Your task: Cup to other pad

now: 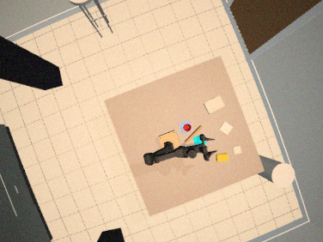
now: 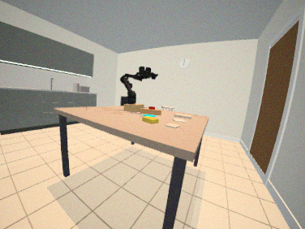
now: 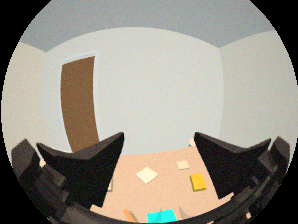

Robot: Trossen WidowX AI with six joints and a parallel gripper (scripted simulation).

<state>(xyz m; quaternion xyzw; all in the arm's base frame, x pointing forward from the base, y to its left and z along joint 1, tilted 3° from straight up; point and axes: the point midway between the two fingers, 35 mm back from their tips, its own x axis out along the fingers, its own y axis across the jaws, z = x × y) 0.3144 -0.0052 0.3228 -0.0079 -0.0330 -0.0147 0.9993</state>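
My gripper tip is 38 cm above the red cup, 14 cm to the right of it and 11 cm past it. Also, from my gripper tip: orange board (40 cm below, 6 cm behind, 5 cm to the left); light blue pad (43 cm below, 14 cm to the left, 11 cm behind); cyan pad (43 cm below, 3 cm to the right, 1 cm behind).
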